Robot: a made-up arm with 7 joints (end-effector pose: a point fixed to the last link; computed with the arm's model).
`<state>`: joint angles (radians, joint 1 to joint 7).
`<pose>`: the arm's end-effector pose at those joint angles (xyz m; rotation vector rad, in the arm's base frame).
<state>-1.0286 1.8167 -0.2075 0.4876 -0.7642 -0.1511 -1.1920</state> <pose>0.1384 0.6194 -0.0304 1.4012 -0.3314 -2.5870</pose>
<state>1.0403 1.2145 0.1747 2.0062 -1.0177 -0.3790 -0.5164</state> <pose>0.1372 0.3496 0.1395 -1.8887 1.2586 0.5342</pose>
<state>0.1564 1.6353 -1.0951 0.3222 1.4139 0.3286 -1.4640</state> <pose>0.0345 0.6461 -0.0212 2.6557 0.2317 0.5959</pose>
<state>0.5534 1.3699 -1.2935 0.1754 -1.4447 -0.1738 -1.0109</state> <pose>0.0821 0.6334 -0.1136 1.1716 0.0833 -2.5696</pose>
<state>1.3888 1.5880 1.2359 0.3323 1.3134 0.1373 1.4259</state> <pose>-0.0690 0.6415 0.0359 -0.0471 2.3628 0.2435</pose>
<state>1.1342 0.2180 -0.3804 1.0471 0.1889 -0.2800 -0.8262</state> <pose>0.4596 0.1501 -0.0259 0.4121 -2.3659 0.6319</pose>
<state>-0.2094 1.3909 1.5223 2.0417 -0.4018 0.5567 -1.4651</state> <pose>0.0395 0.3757 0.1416 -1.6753 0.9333 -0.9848</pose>
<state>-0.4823 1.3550 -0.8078 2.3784 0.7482 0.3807 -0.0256</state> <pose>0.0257 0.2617 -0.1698 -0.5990 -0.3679 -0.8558</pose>
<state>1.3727 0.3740 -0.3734 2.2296 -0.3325 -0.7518 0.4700</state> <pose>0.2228 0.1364 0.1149 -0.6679 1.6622 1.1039</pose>
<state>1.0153 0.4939 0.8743 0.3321 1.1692 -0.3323 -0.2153</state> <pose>0.3890 0.4174 -0.1891 -0.4075 -1.4493 2.3269</pose>
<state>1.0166 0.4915 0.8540 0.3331 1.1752 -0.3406 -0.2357</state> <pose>0.3907 0.4157 -0.1881 -0.3931 -1.4330 2.3290</pose>
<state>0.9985 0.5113 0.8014 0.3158 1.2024 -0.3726 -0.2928</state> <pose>0.3854 0.4204 -0.1937 -0.3066 -1.3780 2.3589</pose>
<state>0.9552 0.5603 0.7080 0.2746 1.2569 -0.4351 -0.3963</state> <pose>0.3693 0.4340 -0.2076 -0.1216 -1.2739 2.4238</pose>
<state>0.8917 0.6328 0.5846 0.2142 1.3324 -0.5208 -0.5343</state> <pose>0.3410 0.4554 -0.2268 0.1499 -1.1338 2.5124</pose>
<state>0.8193 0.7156 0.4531 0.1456 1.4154 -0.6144 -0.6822</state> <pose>0.3029 0.4811 -0.2451 0.4658 -0.9870 2.6050</pose>
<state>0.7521 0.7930 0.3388 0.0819 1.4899 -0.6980 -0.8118</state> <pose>0.2624 0.5058 -0.2565 0.7642 -0.8661 2.6831</pose>
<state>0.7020 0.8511 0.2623 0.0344 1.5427 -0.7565 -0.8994</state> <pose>0.2295 0.5243 -0.2605 0.9843 -0.7908 2.7354</pose>
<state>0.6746 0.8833 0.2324 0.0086 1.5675 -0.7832 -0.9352</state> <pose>0.2108 0.5344 -0.2608 1.0945 -0.7611 2.7599</pose>
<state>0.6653 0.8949 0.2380 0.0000 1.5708 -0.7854 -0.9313</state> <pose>0.2042 0.5380 -0.2603 1.1161 -0.7615 2.7650</pose>
